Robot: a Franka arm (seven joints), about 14 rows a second.
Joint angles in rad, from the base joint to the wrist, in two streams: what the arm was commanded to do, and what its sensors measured. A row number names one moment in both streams.
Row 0, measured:
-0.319, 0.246, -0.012, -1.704, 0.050, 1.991, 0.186
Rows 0 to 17, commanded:
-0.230, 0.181, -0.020, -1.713, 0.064, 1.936, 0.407
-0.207, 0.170, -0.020, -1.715, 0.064, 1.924, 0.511
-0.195, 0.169, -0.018, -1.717, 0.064, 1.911, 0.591
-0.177, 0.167, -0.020, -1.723, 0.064, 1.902, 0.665
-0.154, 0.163, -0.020, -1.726, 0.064, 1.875, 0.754
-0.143, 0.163, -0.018, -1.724, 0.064, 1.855, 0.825
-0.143, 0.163, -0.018, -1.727, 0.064, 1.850, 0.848
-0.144, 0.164, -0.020, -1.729, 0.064, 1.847, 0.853
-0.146, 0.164, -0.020, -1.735, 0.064, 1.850, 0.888
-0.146, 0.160, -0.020, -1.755, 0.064, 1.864, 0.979
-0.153, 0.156, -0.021, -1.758, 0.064, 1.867, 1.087
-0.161, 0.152, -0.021, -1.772, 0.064, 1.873, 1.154
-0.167, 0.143, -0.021, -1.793, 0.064, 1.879, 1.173
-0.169, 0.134, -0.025, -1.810, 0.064, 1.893, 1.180
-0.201, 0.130, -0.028, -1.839, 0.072, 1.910, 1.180
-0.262, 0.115, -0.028, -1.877, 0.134, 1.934, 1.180
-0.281, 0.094, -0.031, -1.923, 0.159, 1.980, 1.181
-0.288, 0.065, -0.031, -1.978, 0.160, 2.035, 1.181
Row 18, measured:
-0.245, 0.157, -0.041, -1.842, 0.123, 1.937, 1.176
